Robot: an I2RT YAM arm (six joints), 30 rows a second.
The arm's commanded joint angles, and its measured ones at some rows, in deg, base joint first. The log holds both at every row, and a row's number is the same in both.
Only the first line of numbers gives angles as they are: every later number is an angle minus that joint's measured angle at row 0.
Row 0, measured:
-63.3, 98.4, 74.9, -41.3, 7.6, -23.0
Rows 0 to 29, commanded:
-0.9, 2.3, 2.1, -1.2, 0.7, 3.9
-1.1, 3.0, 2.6, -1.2, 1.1, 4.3
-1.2, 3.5, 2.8, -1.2, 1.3, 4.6
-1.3, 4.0, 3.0, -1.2, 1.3, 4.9
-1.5, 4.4, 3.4, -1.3, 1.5, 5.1
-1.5, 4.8, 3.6, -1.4, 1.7, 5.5
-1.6, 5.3, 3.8, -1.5, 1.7, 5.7
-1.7, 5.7, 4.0, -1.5, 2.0, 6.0
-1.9, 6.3, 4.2, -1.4, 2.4, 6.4
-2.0, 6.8, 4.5, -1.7, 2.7, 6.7
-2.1, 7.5, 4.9, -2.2, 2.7, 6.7
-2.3, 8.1, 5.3, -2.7, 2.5, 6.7
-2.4, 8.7, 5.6, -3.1, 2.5, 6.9
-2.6, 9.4, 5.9, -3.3, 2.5, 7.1
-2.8, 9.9, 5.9, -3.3, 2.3, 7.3
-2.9, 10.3, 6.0, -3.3, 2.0, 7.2
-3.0, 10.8, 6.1, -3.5, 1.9, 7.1
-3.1, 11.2, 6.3, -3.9, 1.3, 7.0
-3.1, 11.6, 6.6, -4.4, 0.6, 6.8
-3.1, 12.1, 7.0, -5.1, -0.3, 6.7
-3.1, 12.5, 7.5, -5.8, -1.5, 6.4
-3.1, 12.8, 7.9, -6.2, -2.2, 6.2
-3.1, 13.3, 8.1, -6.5, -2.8, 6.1
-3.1, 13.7, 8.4, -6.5, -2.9, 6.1
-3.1, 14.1, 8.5, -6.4, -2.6, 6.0
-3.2, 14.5, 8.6, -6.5, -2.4, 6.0
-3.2, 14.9, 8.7, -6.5, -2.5, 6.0
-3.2, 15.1, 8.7, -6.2, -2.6, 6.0
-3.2, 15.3, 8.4, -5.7, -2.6, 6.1
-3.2, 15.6, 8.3, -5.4, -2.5, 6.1
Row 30, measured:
-2.9, 14.3, 7.7, -4.5, -1.4, 5.9
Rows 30 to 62, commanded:
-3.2, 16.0, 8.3, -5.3, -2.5, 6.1
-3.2, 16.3, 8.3, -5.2, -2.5, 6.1
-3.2, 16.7, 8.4, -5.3, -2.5, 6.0
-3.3, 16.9, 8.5, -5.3, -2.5, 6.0
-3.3, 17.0, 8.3, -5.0, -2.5, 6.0
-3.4, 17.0, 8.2, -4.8, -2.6, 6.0
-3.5, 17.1, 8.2, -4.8, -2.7, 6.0
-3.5, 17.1, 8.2, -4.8, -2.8, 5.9
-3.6, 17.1, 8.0, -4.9, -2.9, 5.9
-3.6, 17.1, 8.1, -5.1, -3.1, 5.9
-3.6, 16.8, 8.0, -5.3, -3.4, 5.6
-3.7, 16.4, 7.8, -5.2, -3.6, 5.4
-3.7, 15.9, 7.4, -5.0, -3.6, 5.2
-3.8, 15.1, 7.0, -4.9, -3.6, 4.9
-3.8, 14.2, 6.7, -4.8, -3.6, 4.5
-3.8, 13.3, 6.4, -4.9, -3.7, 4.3
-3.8, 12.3, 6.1, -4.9, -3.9, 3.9
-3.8, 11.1, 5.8, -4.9, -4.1, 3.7
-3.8, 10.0, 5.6, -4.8, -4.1, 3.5
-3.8, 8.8, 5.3, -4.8, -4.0, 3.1
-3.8, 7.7, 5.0, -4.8, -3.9, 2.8
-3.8, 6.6, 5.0, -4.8, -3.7, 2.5
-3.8, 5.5, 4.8, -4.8, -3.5, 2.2
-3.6, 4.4, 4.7, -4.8, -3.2, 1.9
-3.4, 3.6, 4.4, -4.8, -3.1, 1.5
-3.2, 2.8, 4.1, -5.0, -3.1, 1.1
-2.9, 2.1, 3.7, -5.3, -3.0, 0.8
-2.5, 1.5, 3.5, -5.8, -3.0, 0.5
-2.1, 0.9, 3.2, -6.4, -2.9, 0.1
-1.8, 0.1, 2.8, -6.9, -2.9, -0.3
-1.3, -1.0, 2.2, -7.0, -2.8, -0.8
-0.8, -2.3, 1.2, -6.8, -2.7, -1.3
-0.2, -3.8, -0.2, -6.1, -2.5, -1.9
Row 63, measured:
-1.7, -1.0, 2.4, -4.5, -2.7, 0.2
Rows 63 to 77, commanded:
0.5, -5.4, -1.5, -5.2, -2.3, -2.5
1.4, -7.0, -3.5, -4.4, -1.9, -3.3
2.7, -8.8, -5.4, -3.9, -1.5, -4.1
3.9, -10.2, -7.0, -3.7, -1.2, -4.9
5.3, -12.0, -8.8, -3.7, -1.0, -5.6
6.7, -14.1, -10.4, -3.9, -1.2, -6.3
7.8, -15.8, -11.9, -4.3, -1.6, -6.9
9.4, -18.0, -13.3, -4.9, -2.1, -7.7
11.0, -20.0, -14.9, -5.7, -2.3, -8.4
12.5, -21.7, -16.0, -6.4, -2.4, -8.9
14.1, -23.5, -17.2, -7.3, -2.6, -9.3
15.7, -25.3, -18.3, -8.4, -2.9, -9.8
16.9, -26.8, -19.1, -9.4, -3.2, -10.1
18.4, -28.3, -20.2, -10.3, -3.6, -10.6
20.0, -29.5, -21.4, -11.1, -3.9, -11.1
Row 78, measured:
17.3, -26.9, -19.3, -7.1, -2.5, -8.7
